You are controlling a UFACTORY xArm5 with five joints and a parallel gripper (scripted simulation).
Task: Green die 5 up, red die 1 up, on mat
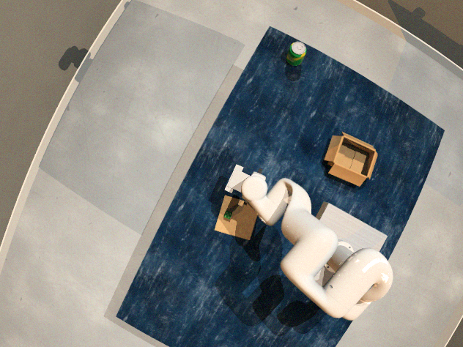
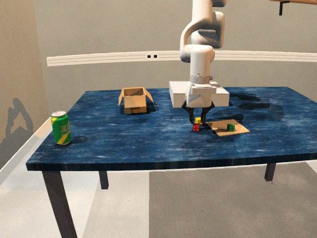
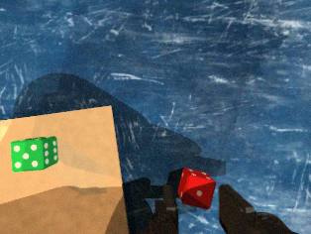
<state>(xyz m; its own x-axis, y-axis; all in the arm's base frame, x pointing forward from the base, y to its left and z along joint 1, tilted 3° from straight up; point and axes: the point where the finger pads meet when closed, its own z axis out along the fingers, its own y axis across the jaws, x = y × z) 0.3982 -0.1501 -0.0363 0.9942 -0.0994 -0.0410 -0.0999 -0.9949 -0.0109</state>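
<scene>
Now: hand 1 cm to the left of the red die and 4 cm above it. Also, from my hand: mat: 1 cm ahead, 13 cm to the left, 5 cm below; yellow die: 6 cm behind, 3 cm to the left, 4 cm below; green die: 5 cm ahead, 13 cm to the left, 3 cm below.
</scene>
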